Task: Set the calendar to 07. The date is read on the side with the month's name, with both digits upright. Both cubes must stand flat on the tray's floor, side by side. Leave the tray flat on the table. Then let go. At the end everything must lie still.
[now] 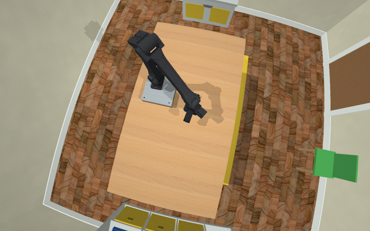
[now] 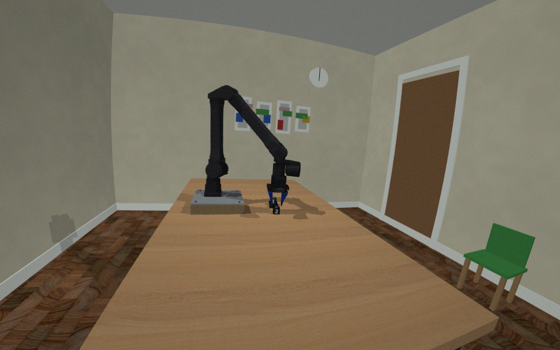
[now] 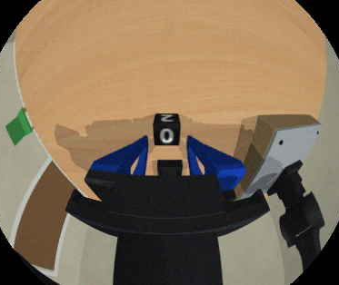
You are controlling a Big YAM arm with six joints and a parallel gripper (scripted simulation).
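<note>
The black cube lies 3 cm below my hand. Also, from my hand: black tray 11 cm to the left, 4 cm below, 1 cm ahead.
</note>
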